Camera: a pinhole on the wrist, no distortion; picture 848 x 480 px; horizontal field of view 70.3 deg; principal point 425.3 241.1 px. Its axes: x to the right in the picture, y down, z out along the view. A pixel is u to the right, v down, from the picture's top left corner.
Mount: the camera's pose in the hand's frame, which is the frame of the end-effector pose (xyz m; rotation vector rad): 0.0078 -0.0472 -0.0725 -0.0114 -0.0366 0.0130
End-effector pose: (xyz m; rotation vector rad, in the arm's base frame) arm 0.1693 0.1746 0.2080 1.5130 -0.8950 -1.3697
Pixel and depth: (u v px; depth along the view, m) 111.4 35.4 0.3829
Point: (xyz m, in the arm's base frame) -0.1672 0.3830 0.1147
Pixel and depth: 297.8 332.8 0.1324
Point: 0.1068 0.1990 0.1926
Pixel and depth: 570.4 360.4 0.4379
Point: -0.1802 0.0182 0.2158
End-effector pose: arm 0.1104 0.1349 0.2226 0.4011 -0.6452 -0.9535
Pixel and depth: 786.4 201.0 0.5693
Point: -0.1381 -0.2021 0.6670
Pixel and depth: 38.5 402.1 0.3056
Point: -0.1006 0.3153 0.3448
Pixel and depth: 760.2 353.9 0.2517
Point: 0.0483 0.0135 0.4073
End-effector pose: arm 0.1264 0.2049 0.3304 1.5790 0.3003 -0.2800
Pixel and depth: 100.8 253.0 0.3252
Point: -0.0532 -0.0432 0.3509
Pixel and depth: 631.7 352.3 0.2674
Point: 0.2132 0.0089 0.2985
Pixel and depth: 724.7 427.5 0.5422
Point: 0.4149 -0.2708 0.3460
